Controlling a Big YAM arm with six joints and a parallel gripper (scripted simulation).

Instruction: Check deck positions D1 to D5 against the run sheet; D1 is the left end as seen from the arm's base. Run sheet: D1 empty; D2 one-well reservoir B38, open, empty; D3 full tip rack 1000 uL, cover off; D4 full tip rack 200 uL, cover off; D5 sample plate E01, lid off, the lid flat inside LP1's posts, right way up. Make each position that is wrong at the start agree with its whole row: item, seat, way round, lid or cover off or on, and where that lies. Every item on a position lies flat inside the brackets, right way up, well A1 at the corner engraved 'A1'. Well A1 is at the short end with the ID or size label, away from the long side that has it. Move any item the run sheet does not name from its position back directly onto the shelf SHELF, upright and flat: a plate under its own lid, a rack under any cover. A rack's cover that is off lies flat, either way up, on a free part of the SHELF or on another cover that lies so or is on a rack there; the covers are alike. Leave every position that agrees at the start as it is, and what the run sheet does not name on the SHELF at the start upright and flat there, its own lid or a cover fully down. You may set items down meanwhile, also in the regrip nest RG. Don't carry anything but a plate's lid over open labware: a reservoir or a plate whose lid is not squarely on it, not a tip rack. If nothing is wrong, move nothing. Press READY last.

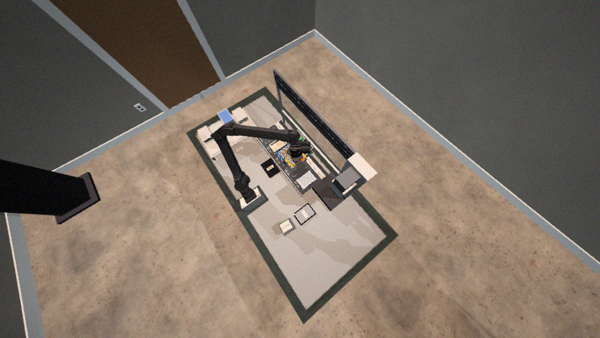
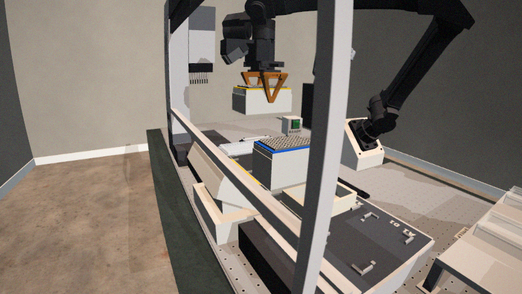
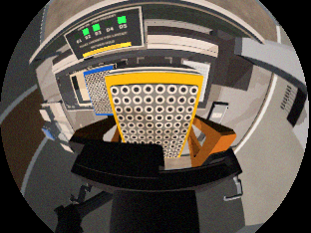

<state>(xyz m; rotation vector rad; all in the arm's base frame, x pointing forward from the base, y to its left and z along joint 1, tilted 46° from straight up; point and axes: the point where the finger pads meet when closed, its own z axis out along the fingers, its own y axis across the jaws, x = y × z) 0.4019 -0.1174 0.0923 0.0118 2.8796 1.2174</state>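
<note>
Now: the blue-rimmed tip rack 120 mm to the left of my hand and 110 mm below it. From my hand the other things lie so: white sample plate 120 mm to the right, 170 mm below; frame bar 190 mm ahead, 80 mm to the left, 60 mm below; yellow-rimmed tip rack 10 mm behind, 10 mm to the right, 10 mm above.
</note>
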